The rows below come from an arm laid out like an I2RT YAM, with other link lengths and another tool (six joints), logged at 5 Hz.
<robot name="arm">
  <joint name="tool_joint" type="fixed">
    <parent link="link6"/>
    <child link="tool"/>
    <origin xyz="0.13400 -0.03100 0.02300" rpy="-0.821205 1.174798 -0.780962"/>
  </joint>
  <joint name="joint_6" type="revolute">
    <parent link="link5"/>
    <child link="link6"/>
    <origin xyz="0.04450 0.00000 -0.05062" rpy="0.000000 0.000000 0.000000"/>
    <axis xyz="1 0 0"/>
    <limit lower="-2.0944" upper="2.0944"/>
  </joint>
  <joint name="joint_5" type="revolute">
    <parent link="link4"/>
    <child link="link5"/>
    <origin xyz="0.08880 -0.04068 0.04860" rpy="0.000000 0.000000 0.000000"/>
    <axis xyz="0 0 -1"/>
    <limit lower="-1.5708" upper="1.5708"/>
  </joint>
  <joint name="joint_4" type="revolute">
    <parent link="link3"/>
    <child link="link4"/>
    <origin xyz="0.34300 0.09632 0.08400" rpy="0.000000 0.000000 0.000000"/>
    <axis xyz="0 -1 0"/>
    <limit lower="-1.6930" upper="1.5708"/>
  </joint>
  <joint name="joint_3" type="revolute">
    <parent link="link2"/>
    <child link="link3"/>
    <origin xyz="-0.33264 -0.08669 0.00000" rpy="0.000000 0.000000 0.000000"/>
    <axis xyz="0 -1 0"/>
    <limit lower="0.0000" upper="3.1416"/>
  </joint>
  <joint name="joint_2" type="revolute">
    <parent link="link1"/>
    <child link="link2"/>
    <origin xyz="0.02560 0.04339 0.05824" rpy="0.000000 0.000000 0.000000"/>
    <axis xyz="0 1 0"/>
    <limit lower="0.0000" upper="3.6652"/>
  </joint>
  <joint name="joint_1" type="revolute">
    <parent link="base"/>
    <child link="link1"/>
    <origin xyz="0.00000 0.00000 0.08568" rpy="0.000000 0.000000 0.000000"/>
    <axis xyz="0 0 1"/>
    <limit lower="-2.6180" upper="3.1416"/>
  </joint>
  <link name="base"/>
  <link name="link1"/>
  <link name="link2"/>
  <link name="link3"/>
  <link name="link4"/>
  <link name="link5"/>
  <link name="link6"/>
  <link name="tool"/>
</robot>
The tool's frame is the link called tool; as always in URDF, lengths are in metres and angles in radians.
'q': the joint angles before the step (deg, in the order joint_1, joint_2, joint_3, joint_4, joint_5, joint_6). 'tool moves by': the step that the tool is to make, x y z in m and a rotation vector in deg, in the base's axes. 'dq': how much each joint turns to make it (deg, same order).
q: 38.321 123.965 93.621 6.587 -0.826 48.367
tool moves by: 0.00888 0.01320 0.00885 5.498 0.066 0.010
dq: -0.084 1.653 2.039 3.087 -1.721 4.005
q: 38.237 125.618 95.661 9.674 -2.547 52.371
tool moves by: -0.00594 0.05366 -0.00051 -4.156 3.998 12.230
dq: 1.026 6.225 14.071 -14.265 -9.984 -5.180
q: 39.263 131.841 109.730 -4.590 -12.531 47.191
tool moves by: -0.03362 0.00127 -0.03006 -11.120 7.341 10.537
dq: 0.200 2.605 8.021 -20.739 -6.311 -9.416
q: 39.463 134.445 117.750 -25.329 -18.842 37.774
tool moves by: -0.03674 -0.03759 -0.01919 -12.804 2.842 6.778
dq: -0.089 -2.289 -0.678 -15.390 1.586 -11.019
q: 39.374 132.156 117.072 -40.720 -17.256 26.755
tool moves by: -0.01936 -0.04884 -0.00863 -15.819 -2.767 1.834
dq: 0.830 -2.592 -2.295 -9.900 11.647 -7.851
